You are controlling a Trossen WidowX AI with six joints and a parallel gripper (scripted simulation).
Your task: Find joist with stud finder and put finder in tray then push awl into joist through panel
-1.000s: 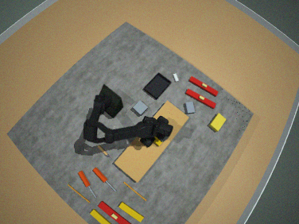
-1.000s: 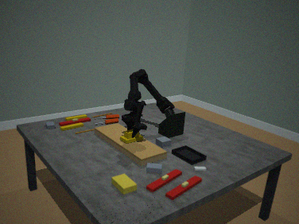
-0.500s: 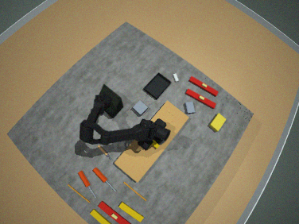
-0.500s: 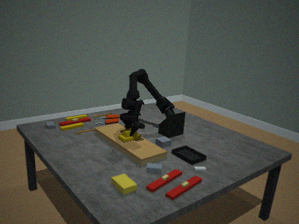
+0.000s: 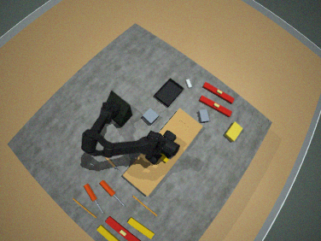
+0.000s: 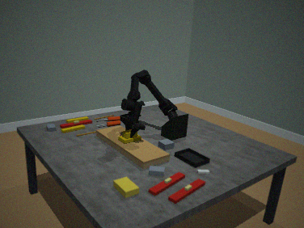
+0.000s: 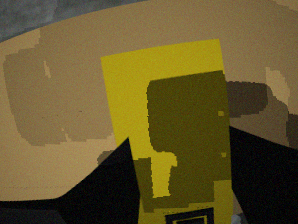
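The black tray lies 160 mm behind my gripper tip, 360 mm to the left of it and 50 mm below it. From my gripper tip the other things lie so: yellow block 320 mm ahead, 350 mm to the left, 50 mm below; then awl 200 mm behind, 210 mm to the right, 60 mm below; then yellow stud finder 20 mm behind, 20 mm above.
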